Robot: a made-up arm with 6 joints.
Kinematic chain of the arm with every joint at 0, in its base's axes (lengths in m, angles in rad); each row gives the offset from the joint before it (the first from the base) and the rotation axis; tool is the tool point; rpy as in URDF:
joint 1: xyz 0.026 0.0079 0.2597 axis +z
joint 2: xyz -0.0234 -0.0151 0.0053 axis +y
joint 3: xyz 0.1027 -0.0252 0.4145 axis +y
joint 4: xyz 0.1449 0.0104 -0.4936 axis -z
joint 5: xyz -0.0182 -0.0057 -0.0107 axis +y
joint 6: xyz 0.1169 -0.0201 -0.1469 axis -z
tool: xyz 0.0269 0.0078 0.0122 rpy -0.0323 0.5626 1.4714
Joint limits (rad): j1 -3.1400..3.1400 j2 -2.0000..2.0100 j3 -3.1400..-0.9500 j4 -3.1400..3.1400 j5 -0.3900..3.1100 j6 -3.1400..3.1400
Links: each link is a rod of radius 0.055 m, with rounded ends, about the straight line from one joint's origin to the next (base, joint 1, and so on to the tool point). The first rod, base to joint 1, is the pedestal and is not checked.
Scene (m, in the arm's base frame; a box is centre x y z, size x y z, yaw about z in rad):
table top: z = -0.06
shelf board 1: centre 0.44 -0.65 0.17 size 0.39 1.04 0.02 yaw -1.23
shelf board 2: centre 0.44 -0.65 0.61 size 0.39 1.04 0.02 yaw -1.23
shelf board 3: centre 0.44 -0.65 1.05 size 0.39 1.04 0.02 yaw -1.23
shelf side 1: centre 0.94 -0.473 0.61 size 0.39 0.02 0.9 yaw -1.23
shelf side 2: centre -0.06 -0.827 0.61 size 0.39 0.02 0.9 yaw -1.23
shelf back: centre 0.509 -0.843 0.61 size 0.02 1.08 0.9 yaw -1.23
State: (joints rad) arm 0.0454 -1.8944 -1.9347 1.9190 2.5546 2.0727
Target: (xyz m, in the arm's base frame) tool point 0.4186 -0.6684 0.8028
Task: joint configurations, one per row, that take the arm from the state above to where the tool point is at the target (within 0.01 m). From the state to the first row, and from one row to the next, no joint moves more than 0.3 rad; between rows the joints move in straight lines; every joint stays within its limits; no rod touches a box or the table.
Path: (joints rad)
1: -0.2224 -1.6041 -1.7655 1.8981 2.4841 2.0600
2: -0.4903 -1.3137 -1.5963 1.8771 2.4135 2.0473
3: -0.7581 -1.0234 -1.4272 1.8562 2.3430 2.0346
4: -1.0260 -0.7330 -1.2580 1.8352 2.2724 2.0219
5: -1.2938 -0.4427 -1.0888 1.8143 2.2019 2.0092
6: -1.2714 -0.2247 -1.2927 1.9427 2.0570 1.9830
7: -1.2490 -0.0067 -1.4965 2.0710 1.9122 1.9567
8: -1.2266 0.2114 -1.7003 2.1994 1.7673 1.9305

